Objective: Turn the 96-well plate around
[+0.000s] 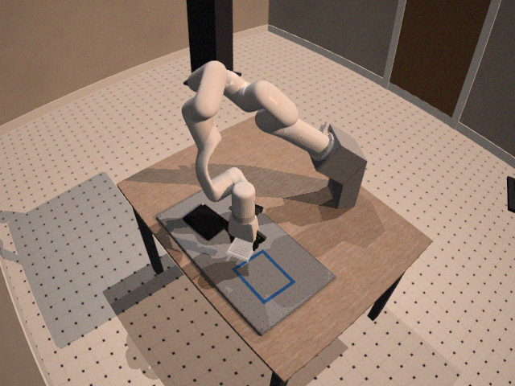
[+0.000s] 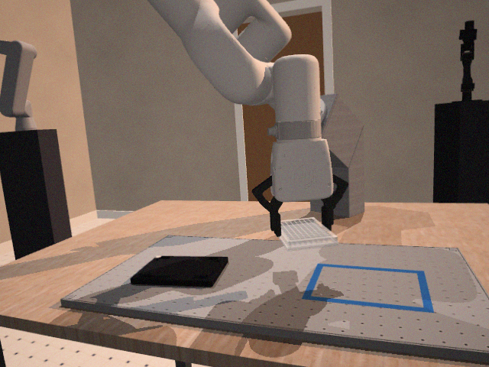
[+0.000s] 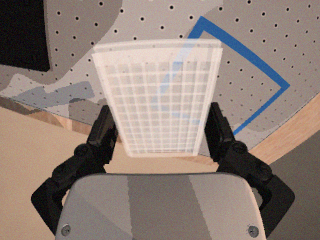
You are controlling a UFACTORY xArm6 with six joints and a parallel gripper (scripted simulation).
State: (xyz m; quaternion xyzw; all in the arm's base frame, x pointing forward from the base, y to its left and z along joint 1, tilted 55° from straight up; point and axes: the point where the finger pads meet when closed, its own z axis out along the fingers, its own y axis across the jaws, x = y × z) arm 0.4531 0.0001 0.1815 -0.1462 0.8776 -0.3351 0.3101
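Right now my hand is 80 mm past the black plate nest N1, 230 mm to the left of it and 100 mm above it. Round my hand: 96-well plate (10 mm below).
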